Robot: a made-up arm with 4 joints. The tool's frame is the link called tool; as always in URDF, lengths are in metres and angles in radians. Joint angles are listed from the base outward. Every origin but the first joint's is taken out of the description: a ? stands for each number. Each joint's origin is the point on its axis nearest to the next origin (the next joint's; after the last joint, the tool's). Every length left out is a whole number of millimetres.
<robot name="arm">
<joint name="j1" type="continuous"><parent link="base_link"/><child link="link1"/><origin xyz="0.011 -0.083 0.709" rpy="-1.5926 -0.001 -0.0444"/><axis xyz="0 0 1"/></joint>
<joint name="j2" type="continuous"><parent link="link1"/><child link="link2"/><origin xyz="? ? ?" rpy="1.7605 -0.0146 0.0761"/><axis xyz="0 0 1"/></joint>
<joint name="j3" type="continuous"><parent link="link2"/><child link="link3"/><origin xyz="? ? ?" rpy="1.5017 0.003 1.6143"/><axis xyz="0 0 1"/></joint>
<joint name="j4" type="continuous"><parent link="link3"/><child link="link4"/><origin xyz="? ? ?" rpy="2.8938 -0.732 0.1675"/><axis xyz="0 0 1"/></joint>
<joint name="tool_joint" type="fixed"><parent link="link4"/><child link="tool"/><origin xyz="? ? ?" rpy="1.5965 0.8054 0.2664"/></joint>
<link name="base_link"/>
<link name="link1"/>
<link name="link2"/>
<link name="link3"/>
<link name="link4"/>
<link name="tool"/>
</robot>
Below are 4 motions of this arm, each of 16 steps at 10 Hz.
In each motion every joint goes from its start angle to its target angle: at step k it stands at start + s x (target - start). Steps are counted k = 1, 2, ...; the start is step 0. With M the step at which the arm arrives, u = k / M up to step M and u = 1 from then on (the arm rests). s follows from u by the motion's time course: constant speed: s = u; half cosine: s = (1 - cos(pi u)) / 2; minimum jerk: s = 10 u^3 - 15 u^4 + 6 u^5.
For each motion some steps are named. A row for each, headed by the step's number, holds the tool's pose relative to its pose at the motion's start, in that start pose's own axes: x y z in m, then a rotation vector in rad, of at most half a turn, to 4 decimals.
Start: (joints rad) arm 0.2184 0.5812 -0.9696 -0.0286
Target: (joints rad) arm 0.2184 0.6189 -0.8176 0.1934
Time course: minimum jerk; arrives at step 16
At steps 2, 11, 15, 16:
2: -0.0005 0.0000 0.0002 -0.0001 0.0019 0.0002
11: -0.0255 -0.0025 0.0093 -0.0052 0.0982 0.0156
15: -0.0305 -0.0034 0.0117 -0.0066 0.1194 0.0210
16: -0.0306 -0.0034 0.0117 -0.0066 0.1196 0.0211

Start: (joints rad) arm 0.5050 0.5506 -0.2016 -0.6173
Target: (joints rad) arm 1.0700 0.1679 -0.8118 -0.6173
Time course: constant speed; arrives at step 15
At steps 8, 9, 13, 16:
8: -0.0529 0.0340 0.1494 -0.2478 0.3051 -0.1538
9: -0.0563 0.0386 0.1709 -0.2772 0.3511 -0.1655
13: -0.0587 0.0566 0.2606 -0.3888 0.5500 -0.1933
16: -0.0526 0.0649 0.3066 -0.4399 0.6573 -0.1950

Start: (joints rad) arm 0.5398 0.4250 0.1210 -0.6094
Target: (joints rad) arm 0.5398 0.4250 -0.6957 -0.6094
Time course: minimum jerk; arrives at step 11
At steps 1, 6, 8, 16:
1: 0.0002 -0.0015 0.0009 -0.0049 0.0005 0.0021
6: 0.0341 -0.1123 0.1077 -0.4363 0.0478 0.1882
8: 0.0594 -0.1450 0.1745 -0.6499 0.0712 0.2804
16: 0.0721 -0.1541 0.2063 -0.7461 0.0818 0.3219

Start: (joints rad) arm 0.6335 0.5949 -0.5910 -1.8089
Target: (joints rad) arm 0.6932 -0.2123 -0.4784 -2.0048
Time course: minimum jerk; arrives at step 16
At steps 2, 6, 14, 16:
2: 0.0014 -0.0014 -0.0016 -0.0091 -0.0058 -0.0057
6: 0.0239 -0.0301 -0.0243 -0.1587 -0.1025 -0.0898
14: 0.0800 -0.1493 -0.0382 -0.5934 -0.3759 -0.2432
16: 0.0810 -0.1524 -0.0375 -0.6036 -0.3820 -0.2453

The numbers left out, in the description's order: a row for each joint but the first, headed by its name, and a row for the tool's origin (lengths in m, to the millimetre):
j2: -0.032 0.199 0
j3: -0.116 0.165 0
j4: -0.025 -0.017 0
tool: -0.25 0.19 0

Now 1 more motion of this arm.
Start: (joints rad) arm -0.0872 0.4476 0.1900 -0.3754
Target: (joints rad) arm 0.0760 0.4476 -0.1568 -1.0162
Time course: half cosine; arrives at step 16
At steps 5, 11, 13, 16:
5: 0.0146 0.0157 -0.0057 0.0417 -0.0678 0.0041
11: 0.0568 0.0573 -0.0115 0.1520 -0.2286 0.0340
13: 0.0680 0.0685 -0.0111 0.1813 -0.2662 0.0454
16: 0.0749 0.0756 -0.0106 0.1998 -0.2885 0.0529

